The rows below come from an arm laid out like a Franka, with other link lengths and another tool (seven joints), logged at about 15 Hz.
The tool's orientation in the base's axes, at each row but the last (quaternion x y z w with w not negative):
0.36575, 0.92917, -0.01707, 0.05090
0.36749, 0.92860, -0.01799, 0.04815
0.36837, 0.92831, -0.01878, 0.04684
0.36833, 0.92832, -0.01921, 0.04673
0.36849, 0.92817, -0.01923, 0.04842
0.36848, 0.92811, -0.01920, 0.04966
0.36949, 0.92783, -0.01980, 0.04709
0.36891, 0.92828, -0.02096, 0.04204
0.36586, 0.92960, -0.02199, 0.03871
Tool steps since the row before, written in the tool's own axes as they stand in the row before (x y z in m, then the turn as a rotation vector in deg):
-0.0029, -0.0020, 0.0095, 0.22, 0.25, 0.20
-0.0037, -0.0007, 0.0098, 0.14, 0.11, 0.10
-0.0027, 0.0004, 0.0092, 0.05, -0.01, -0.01
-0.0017, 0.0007, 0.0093, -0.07, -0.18, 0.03
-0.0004, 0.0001, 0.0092, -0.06, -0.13, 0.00
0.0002, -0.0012, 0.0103, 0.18, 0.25, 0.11
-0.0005, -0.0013, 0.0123, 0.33, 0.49, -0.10
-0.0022, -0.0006, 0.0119, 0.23, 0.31, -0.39
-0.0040, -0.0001, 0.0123, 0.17, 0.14, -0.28
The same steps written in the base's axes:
0.0015, -0.0041, -0.0091, 0.03, 0.32, -0.22
0.0030, -0.0037, -0.0094, -0.02, 0.17, -0.11
0.0029, -0.0022, -0.0089, -0.04, 0.03, 0.00
0.0024, -0.0013, -0.0091, -0.07, -0.18, -0.02
0.0011, -0.0009, -0.0091, -0.05, -0.14, 0.01
-0.0002, -0.0015, -0.0103, 0.05, 0.30, -0.13
0.0004, -0.0022, -0.0122, 0.09, 0.59, 0.06
0.0019, -0.0028, -0.0116, 0.02, 0.41, 0.36
0.0035, -0.0036, -0.0119, -0.04, 0.24, 0.26

